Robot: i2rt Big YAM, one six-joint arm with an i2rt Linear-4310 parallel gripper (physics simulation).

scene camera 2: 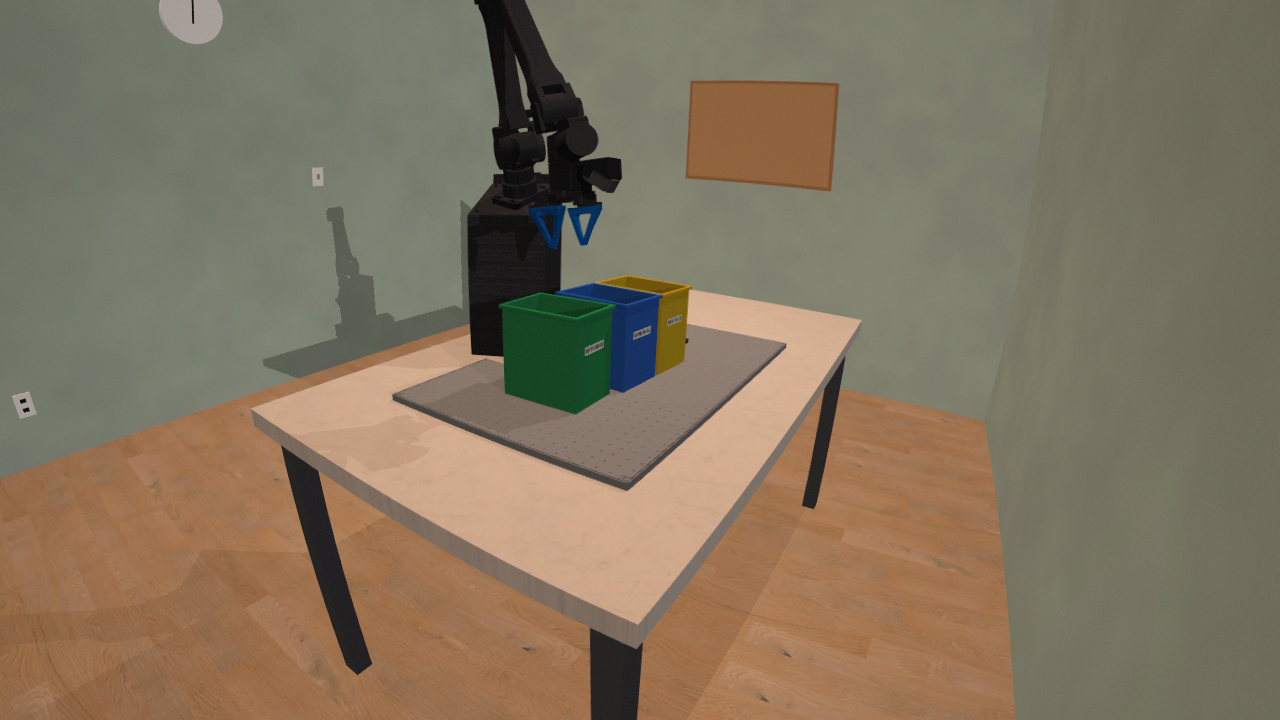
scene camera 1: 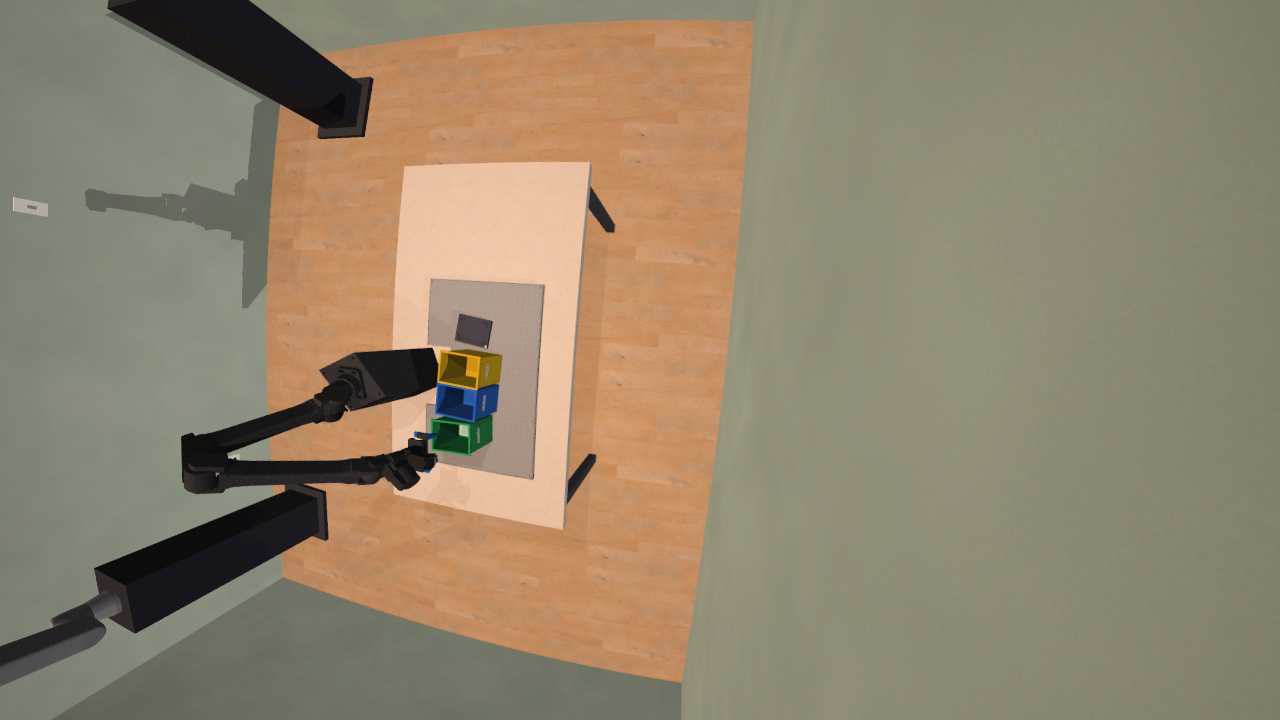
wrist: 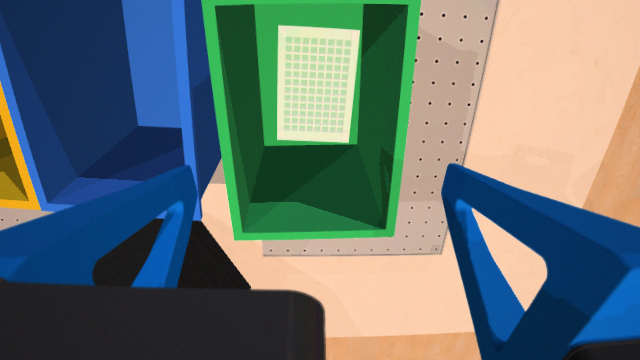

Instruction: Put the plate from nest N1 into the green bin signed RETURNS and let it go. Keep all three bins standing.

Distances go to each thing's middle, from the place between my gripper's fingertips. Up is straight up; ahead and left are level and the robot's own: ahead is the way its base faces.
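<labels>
The green bin (scene camera 2: 557, 350) is 2 cm behind my hand right now and 20 cm below it. Counting from my hand again, the white plate (wrist: 317, 66) is 1 cm to the right, 3 cm behind and 28 cm below. The blue bin (scene camera 2: 635, 319) is 15 cm to the left of my hand, 1 cm behind it and 20 cm below it, and then there's the yellow bin (scene camera 2: 673, 308), which is 28 cm to the left of my hand and 20 cm below it.
</labels>
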